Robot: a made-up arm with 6 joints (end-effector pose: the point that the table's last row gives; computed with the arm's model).
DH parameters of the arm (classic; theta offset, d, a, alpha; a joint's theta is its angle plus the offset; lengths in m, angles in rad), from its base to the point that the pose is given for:
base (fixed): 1.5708 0.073 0 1.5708
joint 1: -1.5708 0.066 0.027 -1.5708
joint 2: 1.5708 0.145 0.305 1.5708
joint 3: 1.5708 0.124 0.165 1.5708
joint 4: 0 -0.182 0.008 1.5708
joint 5: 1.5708 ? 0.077 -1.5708
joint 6: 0 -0.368 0.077 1.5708
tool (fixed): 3.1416 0.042 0 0
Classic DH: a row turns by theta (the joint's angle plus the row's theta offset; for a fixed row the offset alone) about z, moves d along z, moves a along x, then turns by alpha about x.
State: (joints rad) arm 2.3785 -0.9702 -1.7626 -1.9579 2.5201 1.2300
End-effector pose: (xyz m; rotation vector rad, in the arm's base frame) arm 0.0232 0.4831 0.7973 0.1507 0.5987 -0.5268
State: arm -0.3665 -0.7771 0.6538 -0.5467 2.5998 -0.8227
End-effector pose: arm 0.0096 -0.1960 -0.3458 -1.6733 -0.3831 1.4490
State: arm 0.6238 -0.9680 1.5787 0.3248 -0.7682 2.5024
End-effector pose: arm 0.3980 -0.1413 -0.1878 -1.9367 -0.5487 -1.7748
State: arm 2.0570 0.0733 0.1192 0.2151 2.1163 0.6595
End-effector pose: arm -0.3123 0.0977 0.1137 1.8063 -2.1635 1.0807
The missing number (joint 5, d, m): -0.038
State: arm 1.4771 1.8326 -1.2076 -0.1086 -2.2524 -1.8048
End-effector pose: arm -0.0260 -0.0379 0.6557 0.5338 -2.6657 -0.5287
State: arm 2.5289 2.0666 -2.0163 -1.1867 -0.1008 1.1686
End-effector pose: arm 0.5740 -0.3141 -0.3026 -0.9596 -1.1421 -1.2309
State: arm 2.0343 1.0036 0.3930 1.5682 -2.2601 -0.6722
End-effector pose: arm 0.2250 0.1615 0.3003 0.3936 0.8467 -1.1767
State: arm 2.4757 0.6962 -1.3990 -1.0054 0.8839 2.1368
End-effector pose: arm -0.4895 -0.2923 -0.1973 -1.3752 -0.6044 0.5593
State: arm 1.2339 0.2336 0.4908 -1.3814 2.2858 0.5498
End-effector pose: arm -0.2683 0.5058 0.1737 1.4455 -2.5338 0.0486
